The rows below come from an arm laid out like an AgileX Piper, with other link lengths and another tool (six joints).
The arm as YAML. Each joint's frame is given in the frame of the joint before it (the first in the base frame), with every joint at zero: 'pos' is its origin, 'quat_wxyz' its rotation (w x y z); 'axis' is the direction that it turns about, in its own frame. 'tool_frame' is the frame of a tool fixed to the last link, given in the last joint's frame.
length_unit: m
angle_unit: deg
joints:
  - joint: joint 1
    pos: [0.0, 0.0, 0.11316]
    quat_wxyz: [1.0, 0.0, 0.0, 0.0]
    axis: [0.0, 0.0, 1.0]
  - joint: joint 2
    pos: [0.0, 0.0, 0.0]
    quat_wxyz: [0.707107, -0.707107, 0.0, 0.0]
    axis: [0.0, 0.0, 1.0]
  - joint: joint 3
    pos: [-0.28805, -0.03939, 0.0]
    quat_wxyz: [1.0, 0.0, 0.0, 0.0]
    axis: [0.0, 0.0, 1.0]
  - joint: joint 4
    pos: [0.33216, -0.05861, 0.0]
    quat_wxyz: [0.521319, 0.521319, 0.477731, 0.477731]
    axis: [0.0, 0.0, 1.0]
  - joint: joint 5
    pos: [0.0, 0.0, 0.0]
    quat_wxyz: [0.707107, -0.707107, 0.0, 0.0]
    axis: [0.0, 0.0, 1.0]
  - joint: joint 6
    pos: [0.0, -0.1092, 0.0]
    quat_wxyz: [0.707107, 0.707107, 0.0, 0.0]
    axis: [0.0, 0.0, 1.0]
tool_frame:
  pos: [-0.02, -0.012, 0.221]
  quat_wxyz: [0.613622, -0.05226, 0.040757, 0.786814]
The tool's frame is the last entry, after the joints.
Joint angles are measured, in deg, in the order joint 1, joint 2, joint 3, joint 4, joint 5, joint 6. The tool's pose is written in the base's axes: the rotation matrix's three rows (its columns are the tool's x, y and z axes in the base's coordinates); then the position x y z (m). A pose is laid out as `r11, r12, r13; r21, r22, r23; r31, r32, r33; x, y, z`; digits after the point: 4 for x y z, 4 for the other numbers.
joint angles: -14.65, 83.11, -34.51, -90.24, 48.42, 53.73
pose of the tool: 0.3467, 0.8793, 0.3266; 0.6397, 0.0330, -0.7679; -0.6860, 0.4752, -0.5510; 0.3682, -0.3500, 0.0588
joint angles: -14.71, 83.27, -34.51, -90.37, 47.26, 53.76
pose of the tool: 0.3376, 0.8784, 0.3384; 0.6535, 0.0400, -0.7559; -0.6775, 0.4763, -0.5605; 0.3726, -0.3469, 0.0545
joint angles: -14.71, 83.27, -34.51, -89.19, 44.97, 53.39
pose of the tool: 0.3294, 0.8750, 0.3548; 0.6854, 0.0368, -0.7272; -0.6494, 0.4827, -0.5876; 0.3783, -0.3392, 0.0444
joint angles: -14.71, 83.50, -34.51, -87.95, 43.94, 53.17
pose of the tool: 0.3299, 0.8747, 0.3550; 0.7026, 0.0237, -0.7112; -0.6305, 0.4841, -0.6067; 0.3787, -0.3352, 0.0362
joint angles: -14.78, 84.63, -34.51, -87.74, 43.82, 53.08
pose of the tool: 0.3188, 0.8839, 0.3422; 0.7074, 0.0184, -0.7065; -0.6308, 0.4673, -0.6194; 0.3766, -0.3348, 0.0263
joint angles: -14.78, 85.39, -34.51, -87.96, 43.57, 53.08
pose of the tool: 0.3068, 0.8896, 0.3385; 0.7116, 0.0218, -0.7022; -0.6321, 0.4563, -0.6263; 0.3771, -0.3338, 0.0203
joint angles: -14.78, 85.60, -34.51, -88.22, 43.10, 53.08
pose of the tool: 0.2987, 0.8905, 0.3431; 0.7165, 0.0282, -0.6970; -0.6303, 0.4541, -0.6297; 0.3793, -0.3322, 0.0181
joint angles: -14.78, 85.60, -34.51, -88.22, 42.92, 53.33
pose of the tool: 0.3014, 0.8887, 0.3456; 0.7187, 0.0264, -0.6948; -0.6266, 0.4578, -0.6307; 0.3799, -0.3317, 0.0177
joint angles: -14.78, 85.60, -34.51, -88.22, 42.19, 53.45
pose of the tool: 0.2986, 0.8864, 0.3536; 0.7268, 0.0289, -0.6862; -0.6185, 0.4619, -0.6357; 0.3826, -0.3292, 0.0157
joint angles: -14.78, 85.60, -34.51, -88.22, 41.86, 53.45
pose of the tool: 0.2964, 0.8858, 0.3572; 0.7305, 0.0306, -0.6823; -0.6152, 0.4631, -0.6379; 0.3838, -0.3280, 0.0148
